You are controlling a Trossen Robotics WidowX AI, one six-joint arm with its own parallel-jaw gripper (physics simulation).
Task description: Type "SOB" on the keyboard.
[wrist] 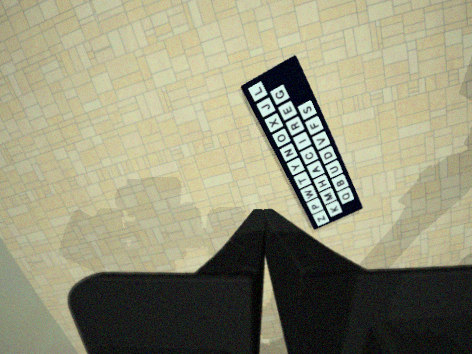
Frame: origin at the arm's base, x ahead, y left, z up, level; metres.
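Seen in the pictures: gripper, fingertip midpoint: (262,218).
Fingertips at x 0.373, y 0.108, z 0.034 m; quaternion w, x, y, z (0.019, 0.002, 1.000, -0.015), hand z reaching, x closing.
Note:
A point is followed by its place in that frame.
The black keyboard (301,142) @[x 0.317, y 0.112, z -0.168 m] with white letter keys lies slanted right of centre in the wrist view, all its keys showing. The S key (307,109) @[x 0.311, y 0.073, z -0.168 m] is at the upper end of the right row. The O key (281,138) @[x 0.341, y 0.107, z -0.168 m] is in the left row, between X and N. The B key (340,183) @[x 0.264, y 0.166, z -0.168 m] is low in the right row, between U and Q. My gripper (262,218) @[x 0.373, y 0.108, z 0.034 m] is shut and empty, its fingertips together. In the view the tips are left of the keyboard's lower end, near Z and P, and cover none of it. Their height above the surface is hard to tell.
The keyboard lies on a tan, tile-patterned surface (125,115) @[x 0.543, y 0.075, z -0.185 m]. Soft shadows fall on this surface at the left and right. A plain grey area (20,305) lies beyond its slanted edge at the lower left.

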